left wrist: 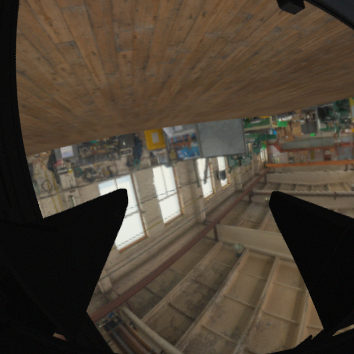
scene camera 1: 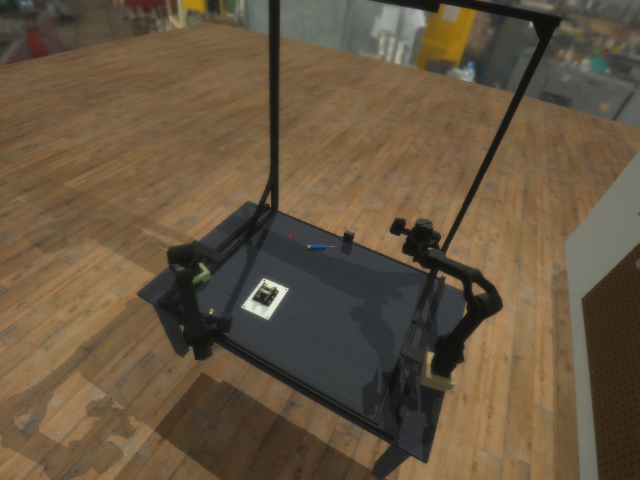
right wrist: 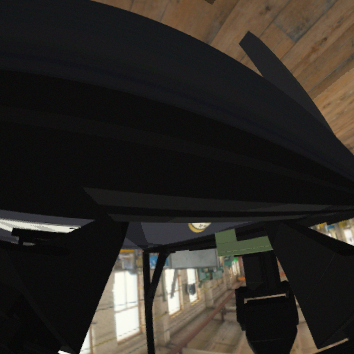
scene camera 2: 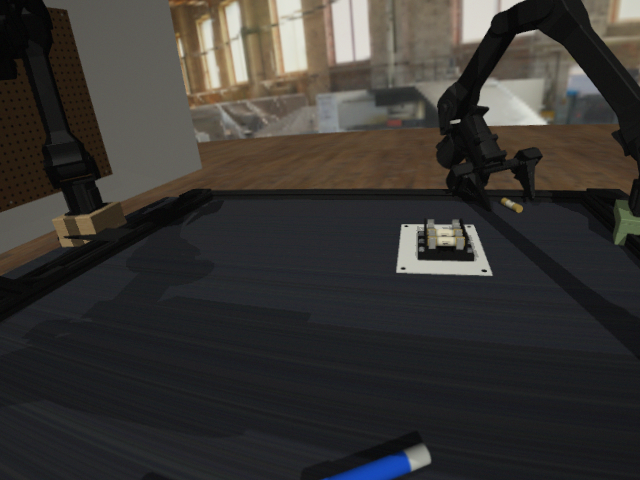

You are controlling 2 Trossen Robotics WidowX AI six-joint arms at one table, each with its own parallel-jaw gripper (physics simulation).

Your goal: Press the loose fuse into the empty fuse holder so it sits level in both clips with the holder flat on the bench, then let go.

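Frame: origin at the left arm's base, x back, y right, z up, level; millimetres.
Where they show: left gripper, fingertip midpoint: (left wrist: 200, 197) (scene camera 1: 412, 223); right gripper, fingertip midpoint: (scene camera 1: 210, 314) (scene camera 2: 511, 205); left arm's base, link origin: (scene camera 1: 441, 367) (scene camera 2: 86, 210); right arm's base, link origin: (right wrist: 257, 250).
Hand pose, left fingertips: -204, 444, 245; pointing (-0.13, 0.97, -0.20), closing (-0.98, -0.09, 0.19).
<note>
Things, the pixels of their top centre, and the offset from my left fingertips, as dx, dy, dz.
- loose fuse, top centre: (right wrist: 204, 226) (scene camera 2: 512, 201) (scene camera 1: 209, 314) -668, -483, -294
- blue screwdriver, top centre: (scene camera 1: 322, 245) -360, +40, -294
- small red item, top centre: (scene camera 1: 291, 235) -527, +61, -299
The loose fuse (scene camera 1: 210, 311) (scene camera 2: 511, 205) (right wrist: 200, 227), cream with brass caps, lies on the bench near the rail; the rail partly hides it in the right wrist view. The black fuse holder (scene camera 1: 265, 293) (scene camera 2: 445, 254) sits on a white plate (scene camera 1: 258, 310) (scene camera 2: 408, 259). In scene camera 2, fuses sit in its two nearer clip rows; the back clips (scene camera 2: 430, 223) stand empty. My right gripper (scene camera 2: 510, 203) (right wrist: 198, 218) is open and empty, low by the rail beside the loose fuse. My left gripper (scene camera 1: 410, 225) (left wrist: 200, 197) is open and empty, raised away from the holder.
A blue screwdriver (scene camera 1: 317, 246) (scene camera 2: 372, 467), a small red item (scene camera 1: 291, 236) and a black block (scene camera 1: 348, 237) are at the far side in scene camera 1. A green bracket (scene camera 1: 202, 273) (scene camera 2: 625, 223) (right wrist: 242, 244) and a wooden block (scene camera 1: 439, 381) (scene camera 2: 93, 224) are at the arm bases. Rails edge the bench.
</note>
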